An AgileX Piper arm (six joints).
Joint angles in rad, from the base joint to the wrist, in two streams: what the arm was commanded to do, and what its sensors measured. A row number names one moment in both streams.
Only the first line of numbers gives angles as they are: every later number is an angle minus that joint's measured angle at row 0.
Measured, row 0:
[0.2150 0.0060 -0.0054 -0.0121 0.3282 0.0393]
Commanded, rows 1 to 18:
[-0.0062 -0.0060 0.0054 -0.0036 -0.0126 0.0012]
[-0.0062 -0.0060 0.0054 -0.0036 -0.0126 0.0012]
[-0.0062 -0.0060 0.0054 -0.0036 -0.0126 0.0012]
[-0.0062 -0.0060 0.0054 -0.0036 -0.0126 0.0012]
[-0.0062 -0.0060 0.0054 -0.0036 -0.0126 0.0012]
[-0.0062 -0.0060 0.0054 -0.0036 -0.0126 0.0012]
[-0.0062 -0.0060 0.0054 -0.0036 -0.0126 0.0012]
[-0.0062 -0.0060 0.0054 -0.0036 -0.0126 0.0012]
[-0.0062 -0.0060 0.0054 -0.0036 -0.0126 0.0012]
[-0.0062 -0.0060 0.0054 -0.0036 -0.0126 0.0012]
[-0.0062 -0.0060 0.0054 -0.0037 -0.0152 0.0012]
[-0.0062 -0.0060 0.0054 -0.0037 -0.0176 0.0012]
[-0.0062 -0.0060 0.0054 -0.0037 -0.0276 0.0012]
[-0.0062 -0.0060 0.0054 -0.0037 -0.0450 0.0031]
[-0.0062 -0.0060 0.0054 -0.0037 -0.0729 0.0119]
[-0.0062 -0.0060 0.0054 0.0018 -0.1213 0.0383]
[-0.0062 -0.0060 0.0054 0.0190 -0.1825 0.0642]
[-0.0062 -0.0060 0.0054 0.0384 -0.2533 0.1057]
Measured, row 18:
[0.0000 0.0000 0.0000 0.0023 -0.0568 0.0145]
